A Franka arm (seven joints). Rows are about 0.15 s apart.
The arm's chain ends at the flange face. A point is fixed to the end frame.
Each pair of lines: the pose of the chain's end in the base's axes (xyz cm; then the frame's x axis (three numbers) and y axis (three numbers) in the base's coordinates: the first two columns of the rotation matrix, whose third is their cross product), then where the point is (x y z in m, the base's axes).
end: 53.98 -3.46 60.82 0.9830 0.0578 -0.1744 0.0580 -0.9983 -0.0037
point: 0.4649 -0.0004 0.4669
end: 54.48 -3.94 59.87 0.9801 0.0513 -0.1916 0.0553 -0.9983 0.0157
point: 0.4677 -0.0078 0.4580
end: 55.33 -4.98 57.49 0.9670 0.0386 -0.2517 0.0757 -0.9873 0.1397
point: 0.4680 -0.0375 0.4359
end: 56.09 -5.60 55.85 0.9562 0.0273 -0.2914 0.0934 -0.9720 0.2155
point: 0.4703 -0.0558 0.4223
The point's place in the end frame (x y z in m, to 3 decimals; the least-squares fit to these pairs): -0.047 -0.038 0.152
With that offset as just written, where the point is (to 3 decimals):
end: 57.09 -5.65 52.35 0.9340 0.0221 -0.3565 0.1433 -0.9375 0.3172
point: 0.472 -0.075 0.395
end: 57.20 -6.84 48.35 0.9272 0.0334 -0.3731 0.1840 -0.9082 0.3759
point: 0.472 -0.099 0.358
